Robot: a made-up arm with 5 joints.
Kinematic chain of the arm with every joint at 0, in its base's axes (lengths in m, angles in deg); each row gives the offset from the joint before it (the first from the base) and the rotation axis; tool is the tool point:
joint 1: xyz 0 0 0.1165 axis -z
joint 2: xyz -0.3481 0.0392 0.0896 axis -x
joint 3: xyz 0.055 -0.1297 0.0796 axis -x
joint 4: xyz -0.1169 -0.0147 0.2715 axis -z
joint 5: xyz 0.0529 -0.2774 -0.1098 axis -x
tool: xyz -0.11 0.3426 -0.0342
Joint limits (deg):
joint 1: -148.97..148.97
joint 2: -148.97..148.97
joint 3: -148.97..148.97
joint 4: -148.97..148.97
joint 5: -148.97..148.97
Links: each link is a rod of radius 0.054 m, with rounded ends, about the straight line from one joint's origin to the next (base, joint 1, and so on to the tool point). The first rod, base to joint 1, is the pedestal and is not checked.
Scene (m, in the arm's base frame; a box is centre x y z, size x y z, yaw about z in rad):
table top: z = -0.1
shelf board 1: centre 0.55 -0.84 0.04 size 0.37 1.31 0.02 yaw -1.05
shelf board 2: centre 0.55 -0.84 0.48 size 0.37 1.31 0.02 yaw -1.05
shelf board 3: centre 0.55 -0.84 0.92 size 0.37 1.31 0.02 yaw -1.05
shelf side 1: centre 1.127 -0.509 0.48 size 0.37 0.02 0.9 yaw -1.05
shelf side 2: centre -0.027 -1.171 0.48 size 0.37 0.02 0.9 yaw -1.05
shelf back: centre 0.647 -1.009 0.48 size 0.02 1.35 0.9 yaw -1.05
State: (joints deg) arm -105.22 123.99 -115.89 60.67 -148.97
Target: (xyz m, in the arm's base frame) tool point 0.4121 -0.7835 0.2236
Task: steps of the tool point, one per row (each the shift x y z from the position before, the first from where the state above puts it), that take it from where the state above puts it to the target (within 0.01 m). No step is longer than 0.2 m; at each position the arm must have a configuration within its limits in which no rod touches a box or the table.
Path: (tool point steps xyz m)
1: -0.0404 0.0544 0.0085
2: -0.0373 0.0649 -0.0005
3: -0.0332 0.0738 -0.0079
4: 0.0905 0.0393 -0.1273
5: 0.0456 0.0467 -0.1568
6: 0.0023 0.0668 -0.1587
7: 0.0244 -0.0731 -0.0294
8: 0.0299 -0.0668 -0.0110
9: 0.0377 -0.0578 0.0097
10: 0.0470 -0.0447 0.0307

